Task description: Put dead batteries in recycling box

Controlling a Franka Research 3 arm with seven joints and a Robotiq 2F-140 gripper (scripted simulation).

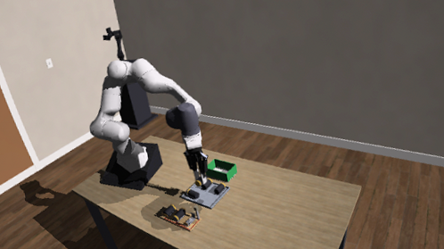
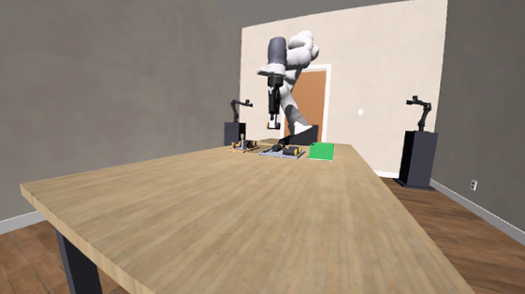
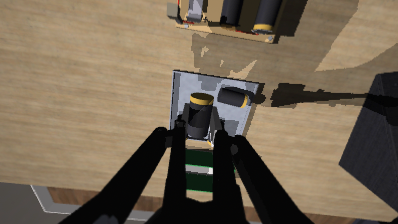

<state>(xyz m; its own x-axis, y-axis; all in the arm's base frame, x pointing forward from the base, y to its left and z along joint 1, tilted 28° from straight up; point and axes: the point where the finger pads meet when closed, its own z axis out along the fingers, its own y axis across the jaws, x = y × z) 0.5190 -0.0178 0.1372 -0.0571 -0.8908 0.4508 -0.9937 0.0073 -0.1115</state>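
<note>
My hand is 5 cm short of the bulb, 14 cm to the left of it and 8 cm above it. Also, from my hand: green recycling box: 3 cm behind, 24 cm to the left, 14 cm below; then grey tray: 3 cm behind, 5 cm to the left, 16 cm below.
</note>
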